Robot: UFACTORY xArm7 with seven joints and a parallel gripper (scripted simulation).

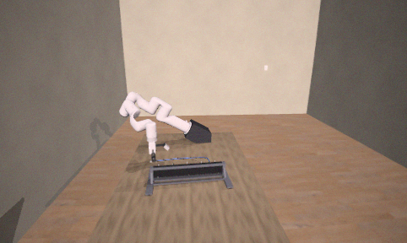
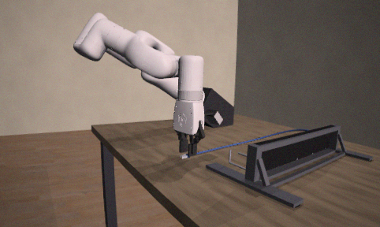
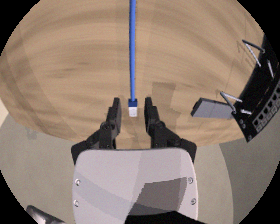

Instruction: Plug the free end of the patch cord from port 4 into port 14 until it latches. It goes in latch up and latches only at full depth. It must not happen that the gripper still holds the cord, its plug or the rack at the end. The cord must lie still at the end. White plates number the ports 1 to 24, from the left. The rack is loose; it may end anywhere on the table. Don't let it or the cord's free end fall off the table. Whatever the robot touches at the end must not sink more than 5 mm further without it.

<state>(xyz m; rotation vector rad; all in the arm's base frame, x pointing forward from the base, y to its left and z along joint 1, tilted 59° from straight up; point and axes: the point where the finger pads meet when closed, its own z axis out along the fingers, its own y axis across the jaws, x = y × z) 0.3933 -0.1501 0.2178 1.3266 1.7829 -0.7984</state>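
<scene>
Right now the pale plug is 20 mm to the right of my hand and 20 mm below it.
</scene>
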